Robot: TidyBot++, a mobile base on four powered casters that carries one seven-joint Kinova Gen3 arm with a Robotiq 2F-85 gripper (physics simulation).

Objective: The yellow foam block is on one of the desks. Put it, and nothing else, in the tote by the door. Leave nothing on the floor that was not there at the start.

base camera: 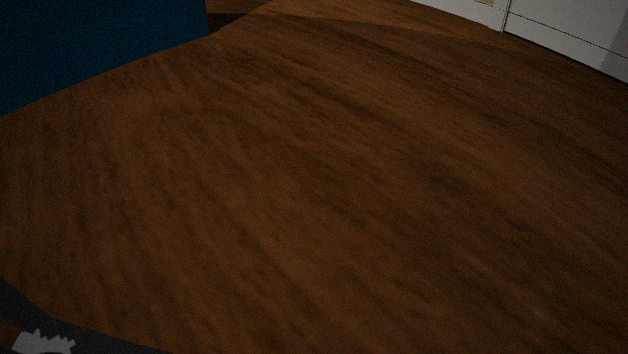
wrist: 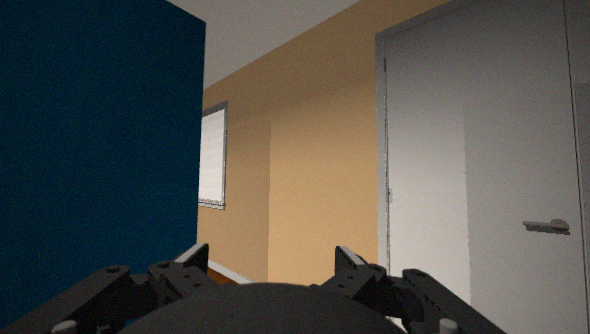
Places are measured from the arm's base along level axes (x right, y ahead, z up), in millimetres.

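Pixels of known places: gripper, fingertip midpoint: [wrist: 272, 259].
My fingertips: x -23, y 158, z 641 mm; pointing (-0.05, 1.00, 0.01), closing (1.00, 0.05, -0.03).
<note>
Behind a point stands the place of what it marks.
My gripper [wrist: 272, 259] {z 641, x -23, y 158 mm} is open and empty in the wrist view, its two fingers standing wide apart at the bottom. The yellow foam block, the desks and the tote do not show in either view. A white door [wrist: 430, 165] {z 798, x 785, y 1231 mm} with a lever handle [wrist: 547, 226] {z 523, x 1062, y 902 mm} stands at the right in the wrist view. The foot of a white surface [base camera: 565, 40] {z -335, x 791, y 1227 mm} shows at the top right of the base camera view.
A dark blue panel [base camera: 100, 45] {z -316, x -684, y 850 mm} [wrist: 100, 140] {z 839, x -707, y 826 mm} stands upright at the left, its right edge showing. Beyond it are a tan wall [wrist: 320, 190] {z 633, x 239, y 1774 mm} and a window [wrist: 212, 155] {z 1040, x -1033, y 2970 mm}. The brown wood floor [base camera: 325, 190] {z -397, x -20, y 441 mm} spreads before the base.
</note>
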